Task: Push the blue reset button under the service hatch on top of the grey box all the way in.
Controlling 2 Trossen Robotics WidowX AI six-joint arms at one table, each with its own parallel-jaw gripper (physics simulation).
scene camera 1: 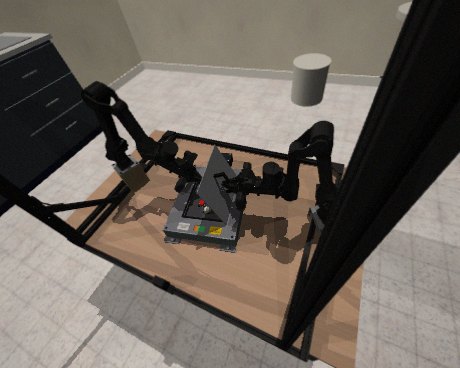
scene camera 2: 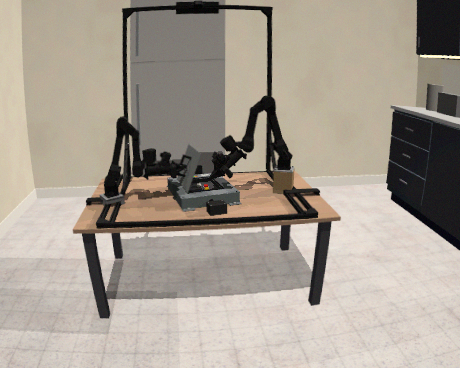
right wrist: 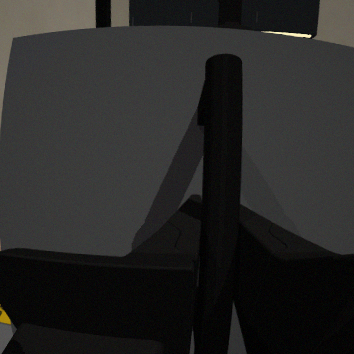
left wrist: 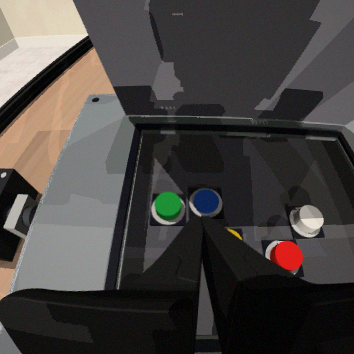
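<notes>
The grey box [scene camera 1: 173, 220] [scene camera 2: 210, 200] [left wrist: 75, 175] stands on the table with its service hatch [scene camera 1: 212, 192] [scene camera 2: 188, 172] [left wrist: 225, 60] [right wrist: 100, 125] tilted open. In the left wrist view the blue button [left wrist: 206, 201] is right of the green one; its cap sits low in its pale ring, lower than the green cap. My left gripper [left wrist: 199, 223] [scene camera 2: 210, 180] is shut and empty, its tips at the blue button's near edge; I cannot tell whether they touch it. My right gripper [right wrist: 206, 203] [scene camera 1: 226, 185] is shut on the hatch's black bar handle [right wrist: 222, 125].
Inside the opening are a green button [left wrist: 168, 205], a partly hidden yellow button [left wrist: 233, 234], a red button [left wrist: 286, 256] and a white knob [left wrist: 308, 219]. A small black block [scene camera 2: 217, 207] stands beside the box. A black frame [scene camera 2: 200, 221] runs along the table edge.
</notes>
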